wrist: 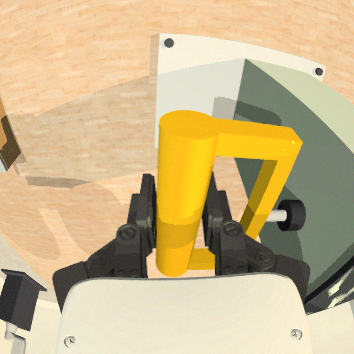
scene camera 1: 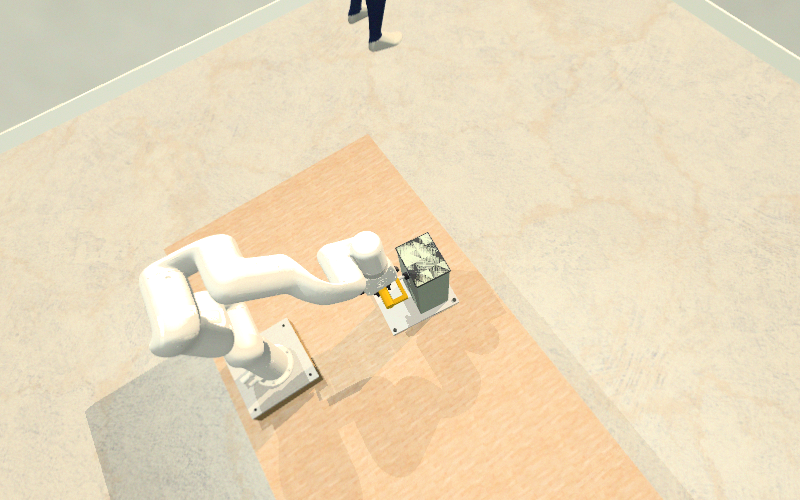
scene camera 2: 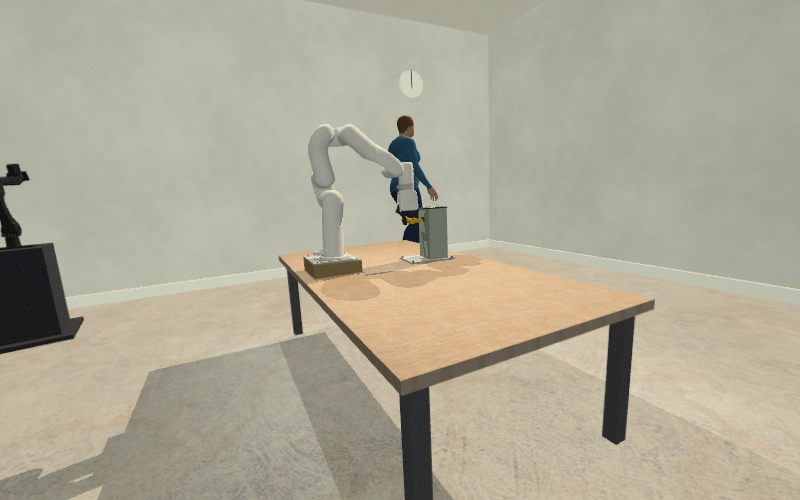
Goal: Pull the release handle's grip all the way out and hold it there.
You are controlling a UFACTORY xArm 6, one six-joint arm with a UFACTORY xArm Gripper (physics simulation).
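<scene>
The release handle's yellow grip (scene camera 1: 387, 299) (scene camera 2: 414, 220) (wrist: 182, 170) is a thick round bar joined to a rectangular yellow frame. It sits in front of a grey-green box housing (scene camera 1: 433, 293) (scene camera 2: 437, 234) (wrist: 315, 170). A short pale rod (wrist: 276, 215) runs between the frame and a black collar (wrist: 294, 215) at the housing's face. My gripper (scene camera 2: 404, 218) (wrist: 178, 188) points down and is shut on the grip, with one black finger on each side of the bar. In scene camera 1 the arm's wrist largely hides the fingers.
The housing stands on a white base plate (scene camera 1: 402, 321) (scene camera 2: 412, 259) (wrist: 200, 54) on the wooden table (scene camera 1: 365, 170) (scene camera 2: 501, 306). The arm's base plate (scene camera 1: 294, 347) is near the table's edge. A person (scene camera 1: 375, 17) (scene camera 2: 404, 153) stands beyond the table. A dark stand (scene camera 2: 29, 294) is at the left.
</scene>
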